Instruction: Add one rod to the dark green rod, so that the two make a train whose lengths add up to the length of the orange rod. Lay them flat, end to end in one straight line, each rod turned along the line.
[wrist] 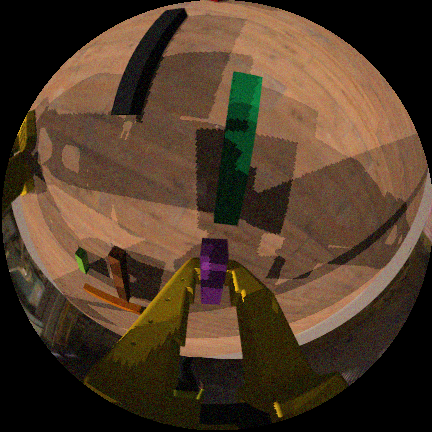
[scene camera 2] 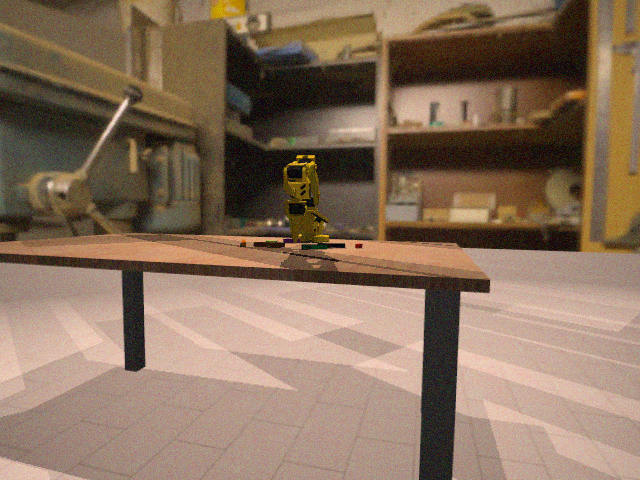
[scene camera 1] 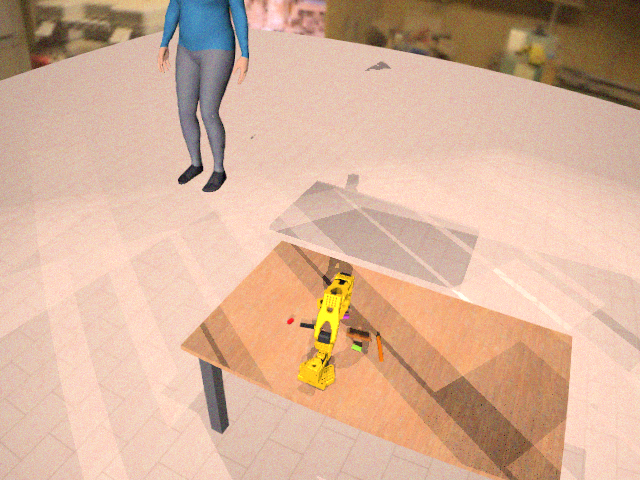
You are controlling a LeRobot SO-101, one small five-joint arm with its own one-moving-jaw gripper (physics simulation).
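Seen in the pictures: hand at its tool point: (wrist: 201, 267) (scene camera 2: 294, 240) (scene camera 1: 340, 317); arm's base at its link origin: (wrist: 29, 156) (scene camera 2: 309, 241) (scene camera 1: 319, 370).
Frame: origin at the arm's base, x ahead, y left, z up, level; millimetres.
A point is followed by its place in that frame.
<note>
The gripper (wrist: 213, 272) @[y 30, x 221, z 20 mm] is shut on a short purple rod (wrist: 214, 267) @[y 39, x 223, z 25 mm] (scene camera 1: 346, 316) @[y 14, x 231, z 23 mm] (scene camera 2: 287, 240) @[y 19, x 238, z 21 mm], a jaw on each side. The dark green rod (wrist: 239, 150) @[y 77, x 209, z 10 mm] (scene camera 2: 314, 246) @[y 78, x 214, z 7 mm] lies flat on the table, beyond the jaw tips in the wrist view. The purple rod's far end shows just short of its near end, apart from it in the picture and roughly along its line. Whether the purple rod touches the table I cannot tell. The orange rod (wrist: 112, 299) @[y -122, x 171, z 6 mm] (scene camera 1: 380, 347) @[y -132, x 165, z 10 mm] (scene camera 2: 242, 242) @[y -111, x 211, z 10 mm] lies farther off, at lower left in the wrist view. The arm hides the dark green rod in scene camera 1.
A black rod (wrist: 145, 65) (scene camera 1: 306, 325) @[y 116, x 144, z 8 mm] (scene camera 2: 337, 245) @[y 120, x 151, z 5 mm] lies left of the dark green one in the wrist view. A brown rod (wrist: 119, 275) @[y -32, x 182, z 10 mm] (scene camera 1: 358, 334) @[y -49, x 184, z 12 mm] and a light green rod (wrist: 82, 260) @[y -54, x 139, z 9 mm] (scene camera 1: 357, 347) @[y -67, x 132, z 10 mm] lie near the orange one. A red rod (scene camera 1: 290, 320) @[y 171, x 137, z 10 mm] (scene camera 2: 358, 245) @[y 173, x 148, z 7 mm] lies beyond the black.
</note>
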